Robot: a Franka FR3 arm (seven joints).
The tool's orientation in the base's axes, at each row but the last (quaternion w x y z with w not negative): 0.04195, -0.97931, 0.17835, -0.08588; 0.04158, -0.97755, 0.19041, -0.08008; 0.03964, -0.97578, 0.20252, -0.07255; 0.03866, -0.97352, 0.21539, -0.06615; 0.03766, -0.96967, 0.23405, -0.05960; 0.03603, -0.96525, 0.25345, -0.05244; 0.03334, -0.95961, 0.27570, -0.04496; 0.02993, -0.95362, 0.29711, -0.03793; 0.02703, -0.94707, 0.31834, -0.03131
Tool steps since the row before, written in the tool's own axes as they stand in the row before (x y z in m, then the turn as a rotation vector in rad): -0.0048, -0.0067, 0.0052, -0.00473, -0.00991, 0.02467; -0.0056, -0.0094, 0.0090, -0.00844, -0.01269, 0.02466; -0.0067, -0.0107, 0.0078, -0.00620, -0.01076, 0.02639; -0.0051, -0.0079, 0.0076, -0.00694, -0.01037, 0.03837; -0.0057, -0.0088, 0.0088, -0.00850, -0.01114, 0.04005; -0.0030, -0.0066, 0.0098, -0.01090, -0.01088, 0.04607; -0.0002, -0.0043, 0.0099, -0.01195, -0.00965, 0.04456; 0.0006, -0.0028, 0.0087, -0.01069, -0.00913, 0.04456; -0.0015, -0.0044, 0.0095, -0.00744, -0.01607, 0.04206
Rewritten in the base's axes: -0.0012, 0.0082, -0.0051, 0.00355, 0.01220, -0.02383; -0.0001, 0.0113, -0.0086, 0.00117, 0.01618, -0.02403; -0.0007, 0.0128, -0.0074, 0.00272, 0.01360, -0.02566; -0.0002, 0.0097, -0.0073, 0.00364, 0.01412, -0.03762; 0.0001, 0.0108, -0.0084, 0.00283, 0.01559, -0.03936; 0.0018, 0.0076, -0.0093, 0.00135, 0.01681, -0.04556; 0.0031, 0.0041, -0.0095, -0.00034, 0.01627, -0.04424; 0.0029, 0.0023, -0.0084, 0.00040, 0.01512, -0.04421; 0.0022, 0.0047, -0.0092, 0.00696, 0.01860, -0.04109
